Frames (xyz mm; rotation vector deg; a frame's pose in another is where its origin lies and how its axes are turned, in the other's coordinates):
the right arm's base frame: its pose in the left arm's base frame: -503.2 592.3 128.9 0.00 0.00 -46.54
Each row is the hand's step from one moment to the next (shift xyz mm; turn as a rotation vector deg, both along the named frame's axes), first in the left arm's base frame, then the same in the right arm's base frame.
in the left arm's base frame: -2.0 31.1 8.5 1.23 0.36 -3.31
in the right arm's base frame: -23.9 19.9 8.5 0.58 1.14 -3.31
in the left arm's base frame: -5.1 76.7 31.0 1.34 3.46 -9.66
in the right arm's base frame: -59.2 49.1 31.0 -1.59 3.35 -9.66
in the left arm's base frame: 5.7 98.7 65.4 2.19 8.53 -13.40
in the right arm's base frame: -67.7 72.0 65.4 -4.69 7.46 -13.40
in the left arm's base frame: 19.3 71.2 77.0 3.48 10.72 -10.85
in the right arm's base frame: -38.4 63.0 77.0 -5.39 9.90 -10.85
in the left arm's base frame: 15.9 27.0 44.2 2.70 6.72 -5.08
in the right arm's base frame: -8.7 30.1 44.2 -3.02 6.58 -5.08
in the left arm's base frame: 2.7 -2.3 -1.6 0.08 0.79 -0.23
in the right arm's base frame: 3.5 0.4 -1.6 -0.52 0.60 -0.23
